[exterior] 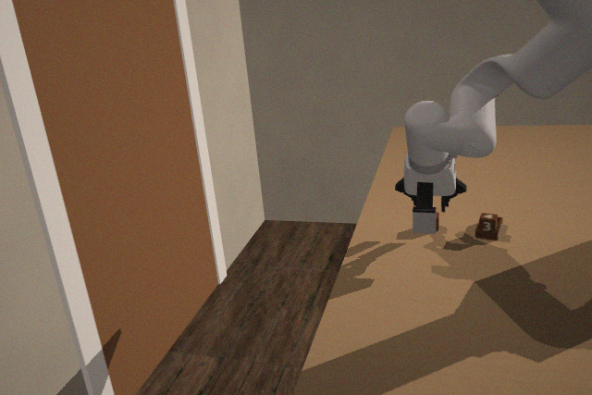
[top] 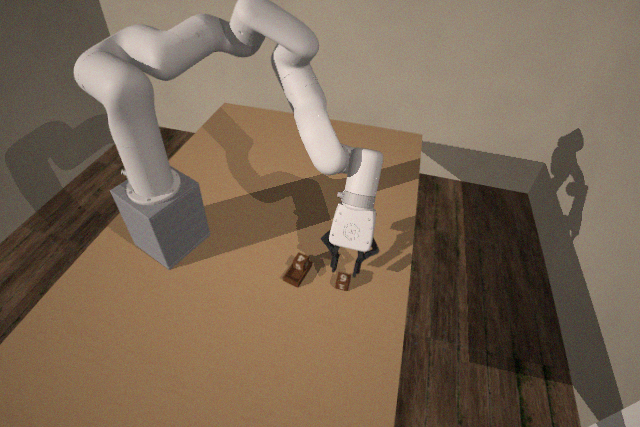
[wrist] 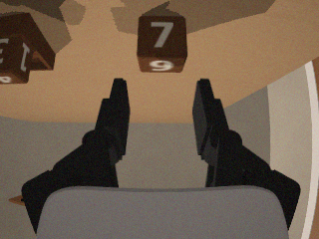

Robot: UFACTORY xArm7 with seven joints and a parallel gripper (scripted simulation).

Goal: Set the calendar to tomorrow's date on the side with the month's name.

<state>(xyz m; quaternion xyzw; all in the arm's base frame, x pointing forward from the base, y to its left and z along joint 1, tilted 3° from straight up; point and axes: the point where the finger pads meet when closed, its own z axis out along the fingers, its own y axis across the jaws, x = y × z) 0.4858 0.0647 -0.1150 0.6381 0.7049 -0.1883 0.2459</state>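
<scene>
The digit cube is 1 cm to the right of my hand and 5 cm below it. Round my hand: brown calendar tray (12 cm behind, 2 cm to the right, 6 cm below).
</scene>
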